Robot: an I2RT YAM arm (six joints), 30 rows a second.
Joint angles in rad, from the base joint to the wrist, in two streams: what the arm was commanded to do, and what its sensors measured. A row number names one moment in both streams.
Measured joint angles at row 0: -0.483, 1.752, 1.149, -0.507, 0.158, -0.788
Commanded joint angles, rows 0 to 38: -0.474, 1.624, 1.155, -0.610, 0.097, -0.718; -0.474, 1.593, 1.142, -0.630, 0.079, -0.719; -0.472, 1.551, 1.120, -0.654, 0.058, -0.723; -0.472, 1.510, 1.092, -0.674, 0.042, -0.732; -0.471, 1.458, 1.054, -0.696, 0.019, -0.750; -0.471, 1.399, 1.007, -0.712, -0.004, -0.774; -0.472, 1.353, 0.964, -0.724, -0.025, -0.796; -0.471, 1.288, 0.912, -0.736, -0.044, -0.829; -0.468, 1.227, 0.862, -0.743, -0.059, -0.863; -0.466, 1.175, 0.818, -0.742, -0.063, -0.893; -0.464, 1.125, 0.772, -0.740, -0.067, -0.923; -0.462, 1.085, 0.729, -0.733, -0.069, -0.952; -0.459, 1.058, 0.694, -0.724, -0.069, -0.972; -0.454, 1.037, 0.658, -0.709, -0.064, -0.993; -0.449, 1.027, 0.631, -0.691, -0.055, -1.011; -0.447, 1.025, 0.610, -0.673, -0.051, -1.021; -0.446, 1.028, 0.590, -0.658, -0.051, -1.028; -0.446, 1.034, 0.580, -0.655, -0.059, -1.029; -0.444, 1.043, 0.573, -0.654, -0.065, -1.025; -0.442, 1.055, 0.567, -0.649, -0.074, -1.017; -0.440, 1.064, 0.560, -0.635, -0.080, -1.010; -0.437, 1.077, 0.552, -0.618, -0.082, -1.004; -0.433, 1.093, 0.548, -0.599, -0.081, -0.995; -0.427, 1.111, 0.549, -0.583, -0.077, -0.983; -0.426, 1.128, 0.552, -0.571, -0.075, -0.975; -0.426, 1.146, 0.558, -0.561, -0.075, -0.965; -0.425, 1.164, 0.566, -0.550, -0.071, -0.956; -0.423, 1.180, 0.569, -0.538, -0.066, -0.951; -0.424, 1.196, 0.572, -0.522, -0.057, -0.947; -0.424, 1.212, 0.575, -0.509, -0.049, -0.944; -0.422, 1.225, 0.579, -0.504, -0.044, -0.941; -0.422, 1.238, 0.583, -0.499, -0.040, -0.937; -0.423, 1.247, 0.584, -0.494, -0.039, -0.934; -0.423, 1.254, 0.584, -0.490, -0.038, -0.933; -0.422, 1.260, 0.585, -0.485, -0.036, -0.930; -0.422, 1.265, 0.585, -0.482, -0.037, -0.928; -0.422, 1.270, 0.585, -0.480, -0.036, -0.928; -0.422, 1.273, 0.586, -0.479, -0.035, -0.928; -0.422, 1.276, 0.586, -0.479, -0.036, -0.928
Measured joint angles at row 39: -0.429, 1.265, 0.562, -0.510, -0.036, -0.942
